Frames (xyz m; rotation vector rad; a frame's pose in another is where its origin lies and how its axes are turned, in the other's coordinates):
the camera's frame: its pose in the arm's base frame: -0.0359 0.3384 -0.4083 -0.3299 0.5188 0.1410
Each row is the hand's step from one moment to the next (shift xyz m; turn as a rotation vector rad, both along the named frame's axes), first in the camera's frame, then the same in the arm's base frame.
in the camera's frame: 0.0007 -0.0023 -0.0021 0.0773 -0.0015 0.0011
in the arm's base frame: 0.0001 -0.0028 -0.0014 0.0673 0.0028 -0.0379
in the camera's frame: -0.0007 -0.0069 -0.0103 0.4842 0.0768 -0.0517
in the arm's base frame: -0.0039 -0.0100 -0.0062 0.3761 0.0780 -0.3090
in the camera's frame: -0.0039 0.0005 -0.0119 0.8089 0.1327 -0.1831
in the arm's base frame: -0.0090 -0.0038 -0.0079 0.5826 0.1012 -0.5964
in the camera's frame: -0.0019 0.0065 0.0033 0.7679 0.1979 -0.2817
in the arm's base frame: -0.0015 0.0071 0.0019 0.4878 0.1264 -0.6740
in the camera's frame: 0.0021 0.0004 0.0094 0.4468 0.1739 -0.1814
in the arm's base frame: 0.0061 0.0037 0.0065 0.2631 0.1226 -0.4225
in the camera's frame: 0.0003 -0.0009 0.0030 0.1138 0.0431 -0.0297
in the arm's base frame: 0.0018 0.0002 0.0025 0.0749 0.0358 -0.0938
